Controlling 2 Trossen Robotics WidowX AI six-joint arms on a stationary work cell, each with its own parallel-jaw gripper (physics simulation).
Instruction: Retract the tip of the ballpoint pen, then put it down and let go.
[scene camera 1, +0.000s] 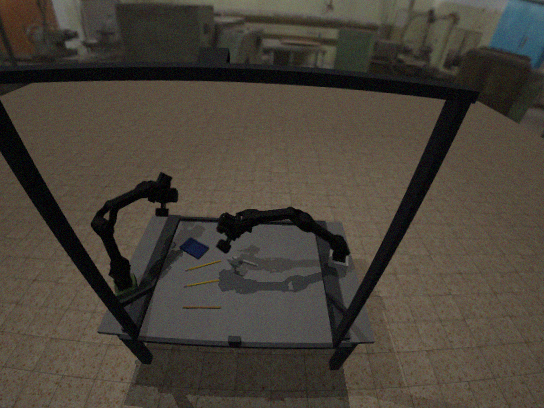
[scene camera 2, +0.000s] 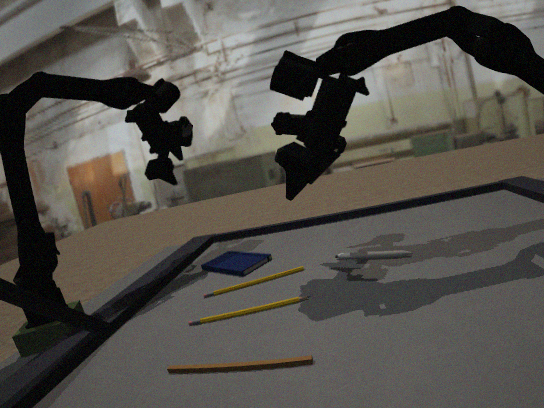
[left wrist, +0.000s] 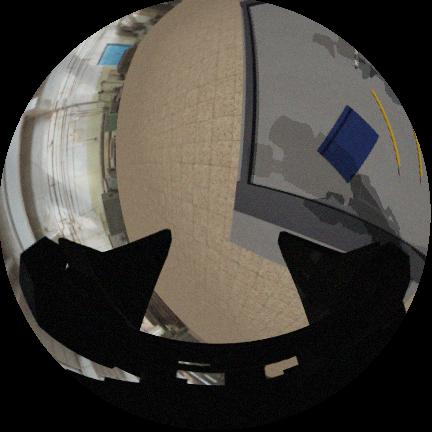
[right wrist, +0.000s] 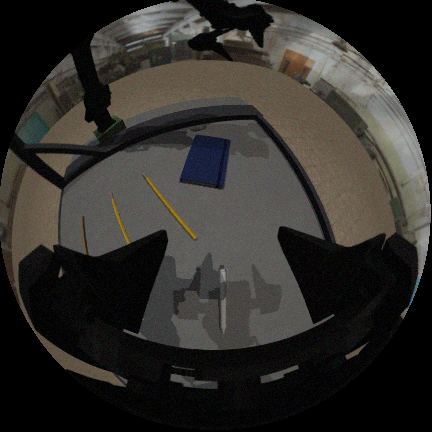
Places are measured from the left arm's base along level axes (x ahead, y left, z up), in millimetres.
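Where they show: left gripper, fingertip midpoint: (scene camera 2: 178, 171) (left wrist: 226, 236) (right wrist: 246, 53); right gripper, fingertip midpoint: (scene camera 1: 223, 240) (scene camera 2: 299, 190) (right wrist: 223, 234); left arm's base at its link origin: (scene camera 1: 124, 284) (right wrist: 105, 125); right arm's base at its link origin: (scene camera 1: 339, 256).
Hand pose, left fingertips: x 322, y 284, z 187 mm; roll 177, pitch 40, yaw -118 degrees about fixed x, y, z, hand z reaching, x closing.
Things, the pixels of their top centre, and the offset from my left fingertips. Level surfaces: height alone.
- white-grey ballpoint pen at its top centre: (scene camera 2: 372, 250) (right wrist: 223, 304) (scene camera 1: 245, 260) dx +270, dy -400, dz -214 mm
- grey table at its surface level: dz -227 mm
- dark blue notebook at its top centre: (scene camera 2: 234, 259) (right wrist: 207, 155) (left wrist: 350, 141) (scene camera 1: 194, 247) dx +59, dy -187, dz -215 mm
- orange-brown stick at its top centre: (scene camera 2: 234, 364) (right wrist: 84, 249) (scene camera 1: 201, 306) dx -26, dy -546, dz -220 mm
A white-grey ballpoint pen (scene camera 1: 248, 262) (scene camera 2: 385, 254) (right wrist: 223, 310) lies flat on the grey table (scene camera 1: 270, 320) (scene camera 2: 400, 360), partly in the right arm's shadow. In the left wrist view the pen (left wrist: 356, 61) is small near the upper right. Whether its tip is out is too small to tell. My right gripper (scene camera 2: 300, 191) (right wrist: 223, 234) is open and empty, above the table and apart from the pen, which shows below the fingertip gap in the right wrist view. My left gripper (scene camera 2: 176, 171) (left wrist: 226, 236) is open and empty, high by the table's back left corner, far from the pen.
A dark blue notebook (scene camera 1: 194, 248) (scene camera 2: 237, 263) (left wrist: 350, 145) (right wrist: 206, 161) lies at the back left. Two yellow pencils (scene camera 1: 203, 265) (scene camera 2: 250, 310) and an orange-brown stick (scene camera 1: 201, 307) (scene camera 2: 240, 365) lie nearer the front. Dark frame posts (scene camera 1: 415, 200) rise at the table's sides.
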